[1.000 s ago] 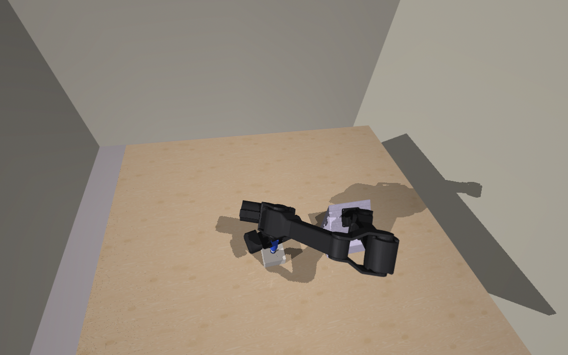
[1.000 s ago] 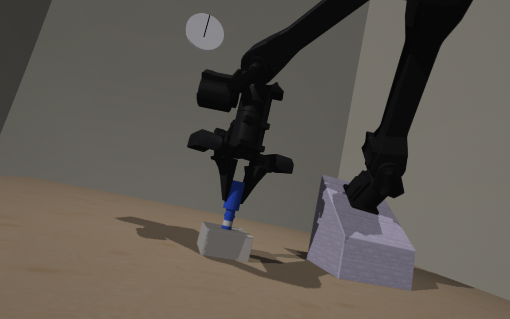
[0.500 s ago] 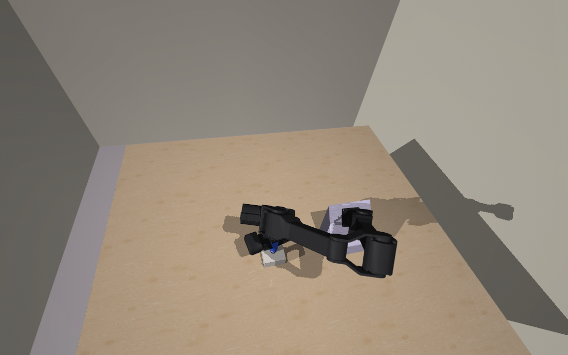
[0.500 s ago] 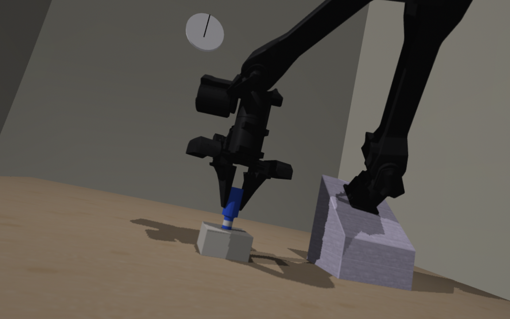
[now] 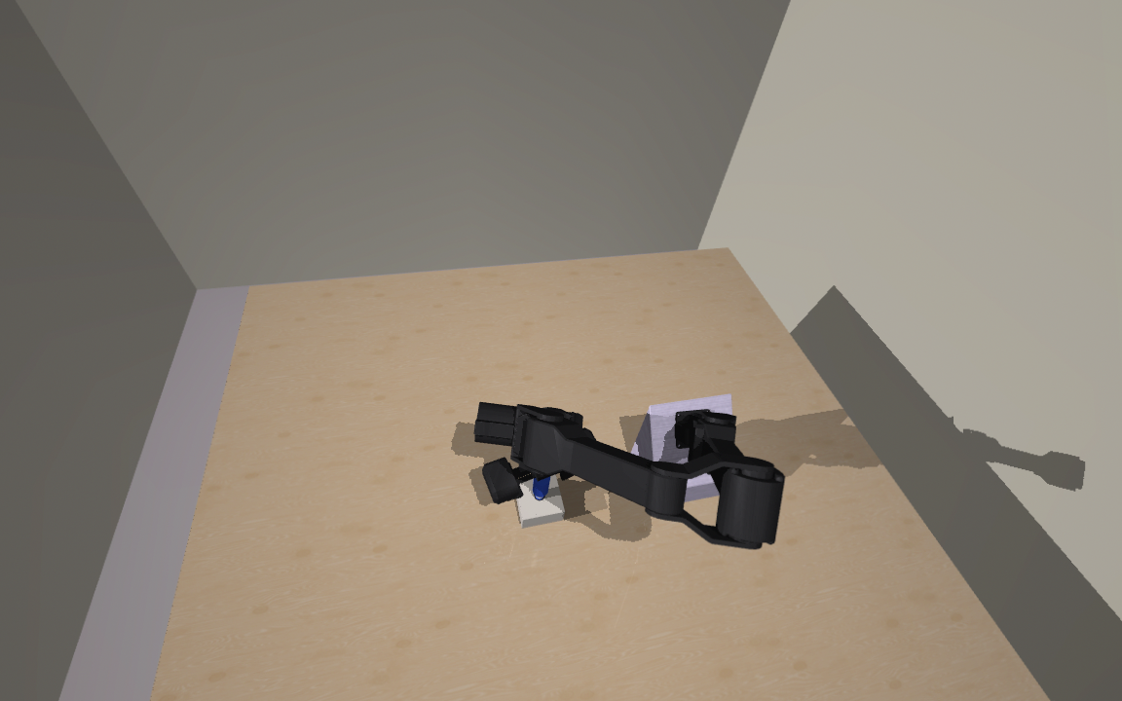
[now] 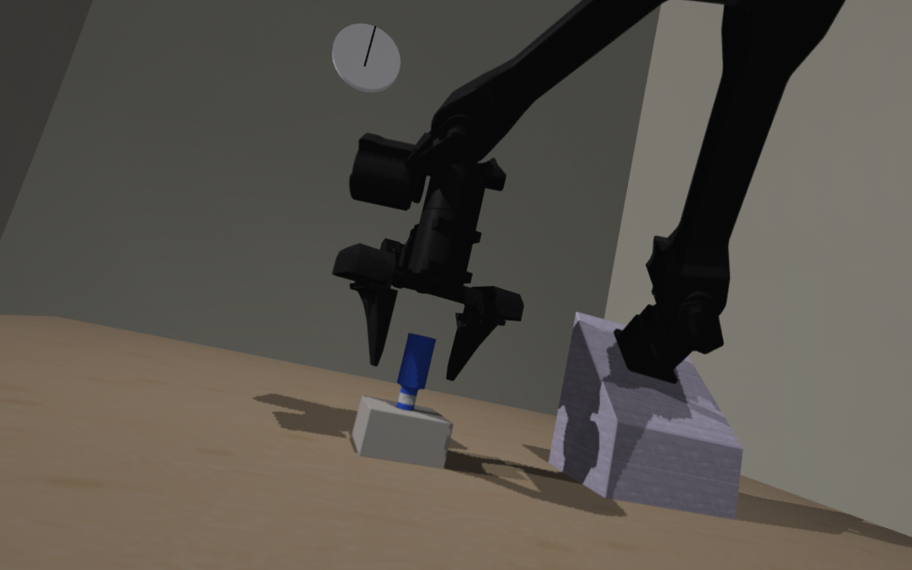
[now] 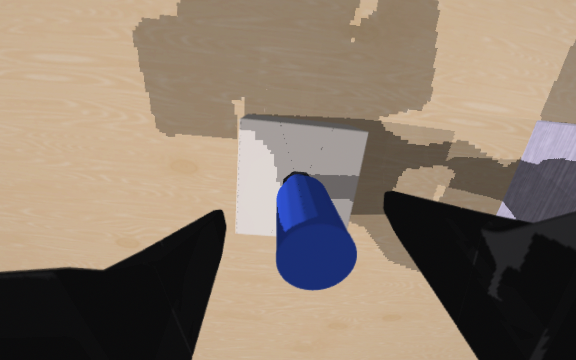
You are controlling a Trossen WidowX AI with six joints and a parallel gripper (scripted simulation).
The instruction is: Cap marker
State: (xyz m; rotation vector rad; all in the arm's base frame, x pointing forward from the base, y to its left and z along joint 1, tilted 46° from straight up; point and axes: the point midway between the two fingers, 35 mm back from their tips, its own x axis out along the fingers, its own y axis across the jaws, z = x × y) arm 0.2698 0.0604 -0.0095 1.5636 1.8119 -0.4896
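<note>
Right now the blue cap is 1 cm above my gripper tip. From my gripper tip the other things lie so: holder block (5 cm below); blue marker (right at my gripper tip).
</note>
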